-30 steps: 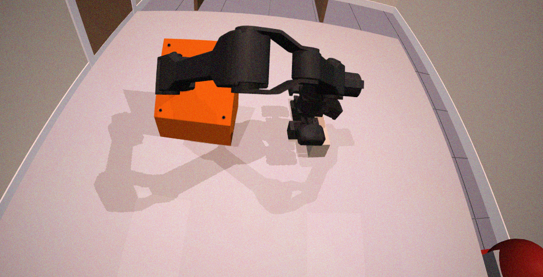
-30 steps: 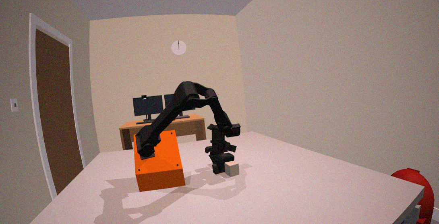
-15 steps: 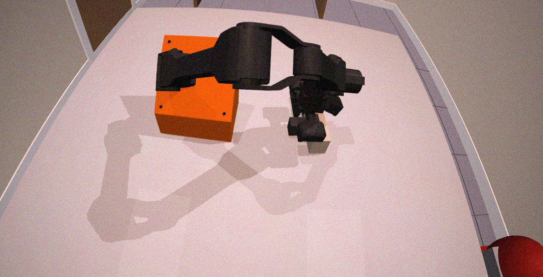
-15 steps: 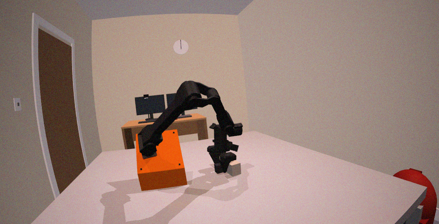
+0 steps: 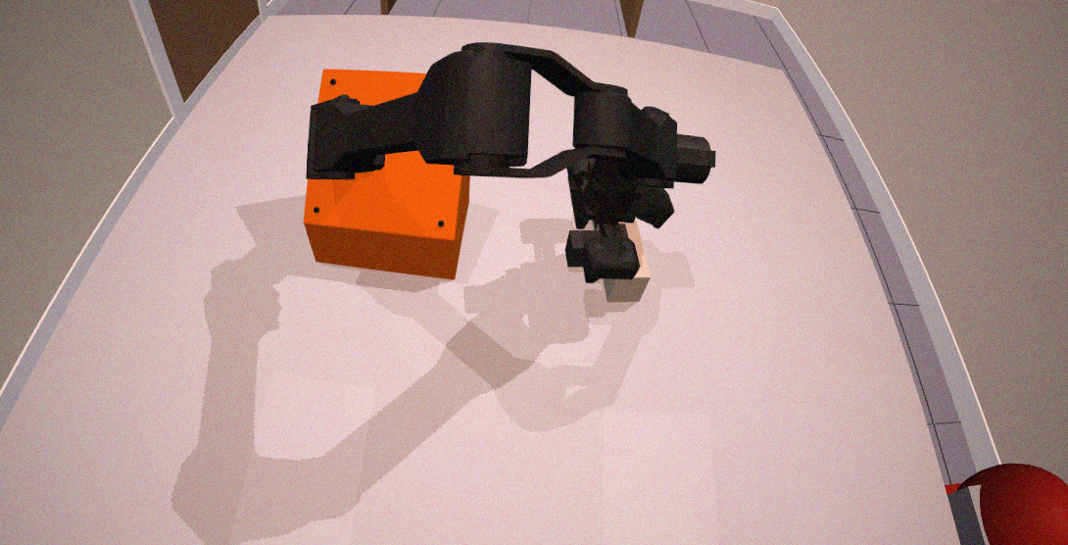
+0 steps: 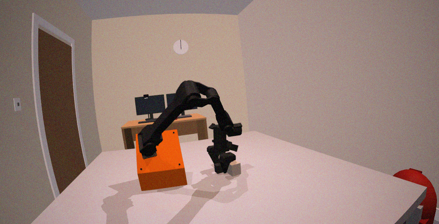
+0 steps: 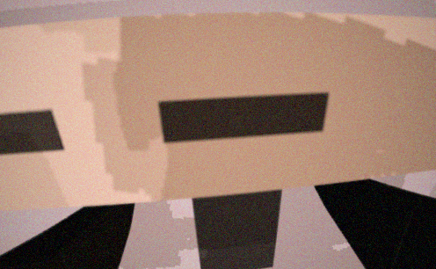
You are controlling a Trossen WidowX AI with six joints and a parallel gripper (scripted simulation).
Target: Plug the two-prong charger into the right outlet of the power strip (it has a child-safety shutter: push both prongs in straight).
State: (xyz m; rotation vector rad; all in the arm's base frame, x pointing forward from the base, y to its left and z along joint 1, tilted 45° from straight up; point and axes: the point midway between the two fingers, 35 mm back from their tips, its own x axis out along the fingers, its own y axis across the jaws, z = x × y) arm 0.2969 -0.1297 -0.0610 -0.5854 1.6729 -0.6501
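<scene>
Right now the two-prong charger is 2 cm ahead of my gripper tip and 1 cm above it.
</scene>
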